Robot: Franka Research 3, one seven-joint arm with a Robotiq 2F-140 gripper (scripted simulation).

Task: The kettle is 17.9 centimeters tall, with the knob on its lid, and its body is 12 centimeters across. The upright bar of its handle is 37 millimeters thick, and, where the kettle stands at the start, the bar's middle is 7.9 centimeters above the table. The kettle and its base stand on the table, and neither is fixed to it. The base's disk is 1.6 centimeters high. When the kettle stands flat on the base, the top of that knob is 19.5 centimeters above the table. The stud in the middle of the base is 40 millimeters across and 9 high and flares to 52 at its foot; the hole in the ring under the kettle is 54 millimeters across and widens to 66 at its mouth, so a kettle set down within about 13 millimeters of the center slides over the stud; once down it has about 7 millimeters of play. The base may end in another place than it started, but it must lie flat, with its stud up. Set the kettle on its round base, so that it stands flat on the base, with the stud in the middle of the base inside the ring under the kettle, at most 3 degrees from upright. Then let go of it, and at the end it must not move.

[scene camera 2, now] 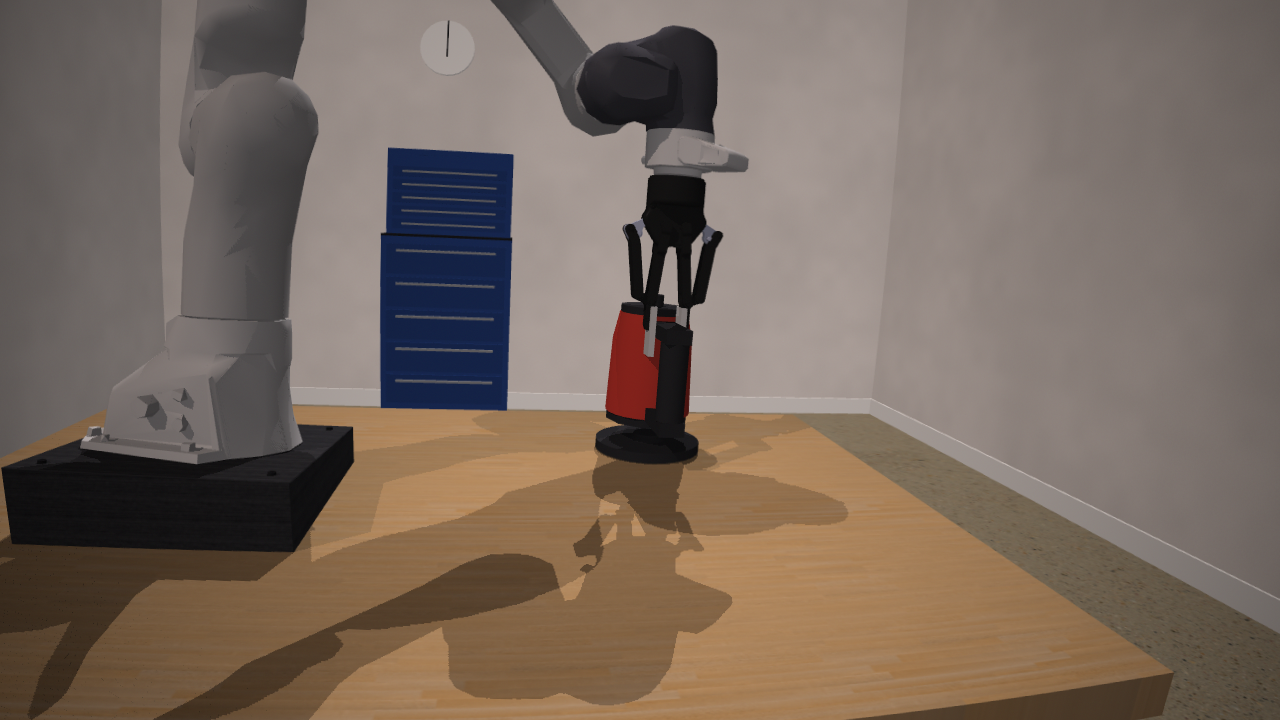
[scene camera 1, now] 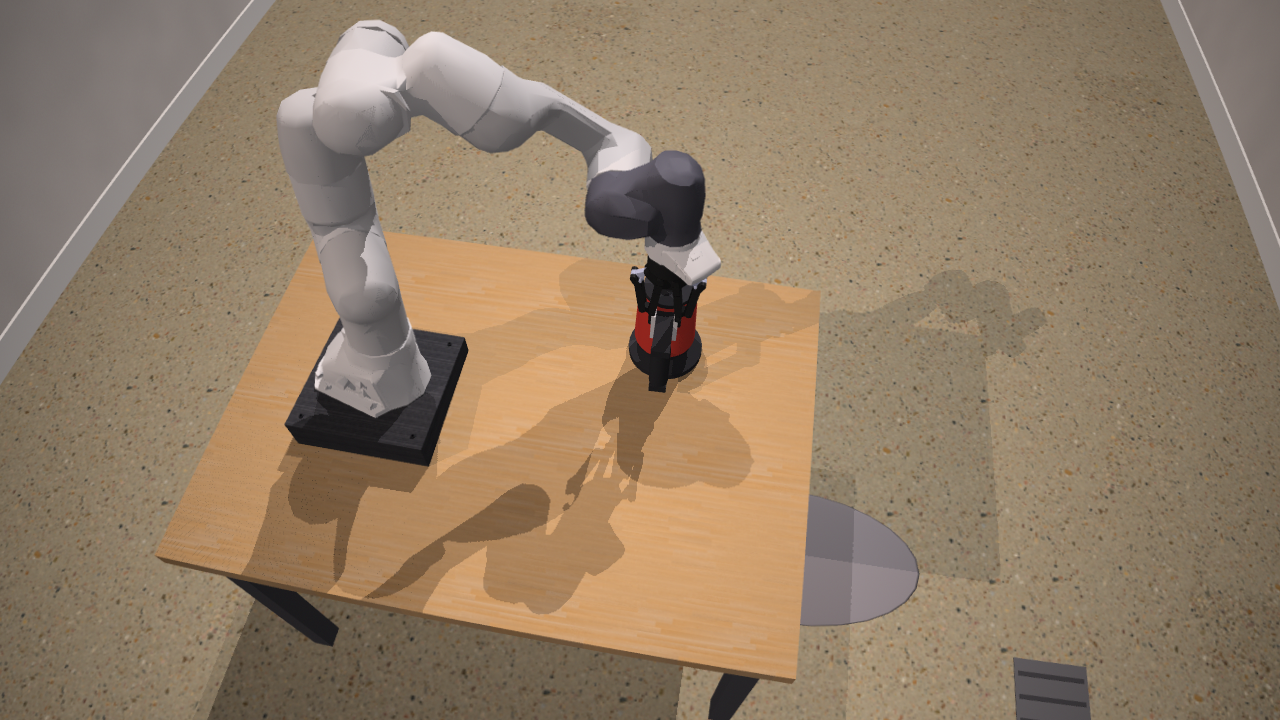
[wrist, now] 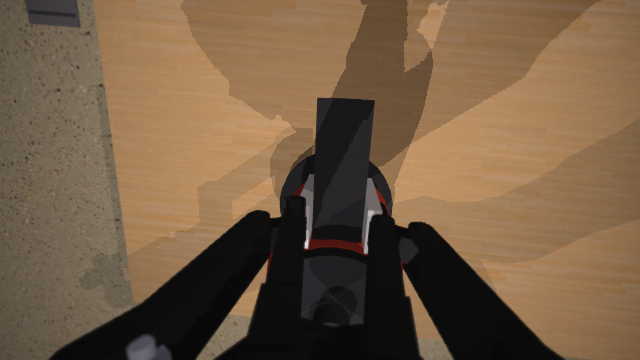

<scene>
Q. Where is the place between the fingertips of my gripper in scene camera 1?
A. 663, 333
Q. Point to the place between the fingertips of my gripper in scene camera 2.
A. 663, 355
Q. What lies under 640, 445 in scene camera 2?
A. A round black base.
</scene>
